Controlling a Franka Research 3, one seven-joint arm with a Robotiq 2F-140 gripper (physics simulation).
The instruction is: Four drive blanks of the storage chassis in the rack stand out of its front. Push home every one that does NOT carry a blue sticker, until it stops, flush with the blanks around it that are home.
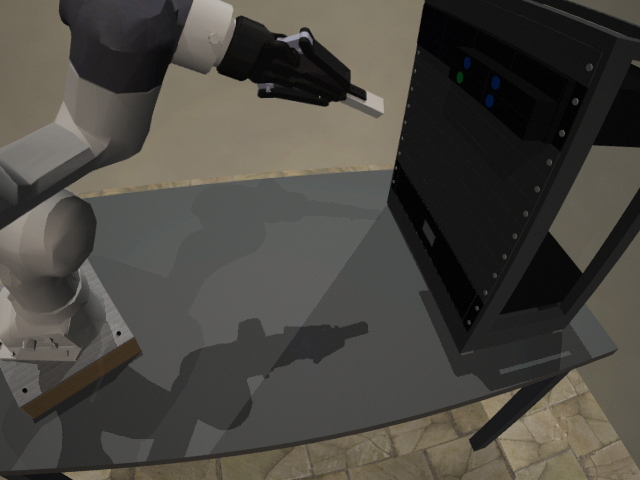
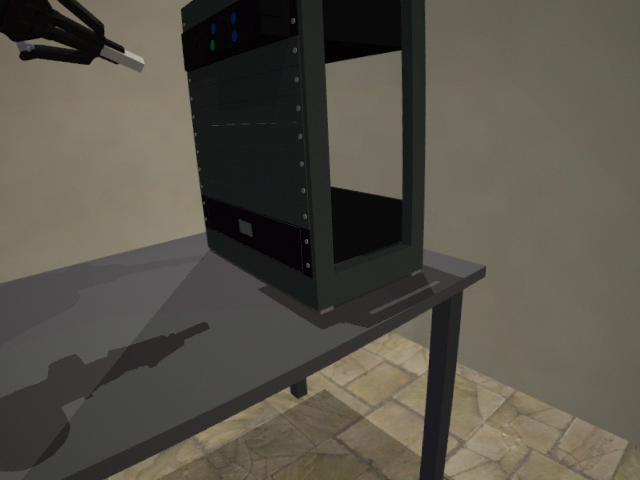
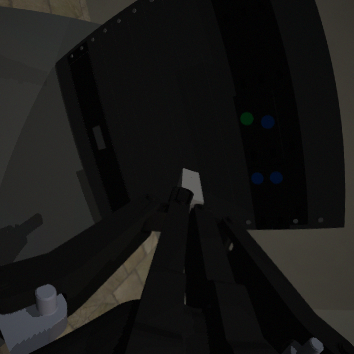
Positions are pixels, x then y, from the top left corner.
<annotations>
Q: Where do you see a rack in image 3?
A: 146,95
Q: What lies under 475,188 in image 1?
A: A rack.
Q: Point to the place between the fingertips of my gripper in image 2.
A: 141,65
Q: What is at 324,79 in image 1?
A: My gripper.
</annotations>
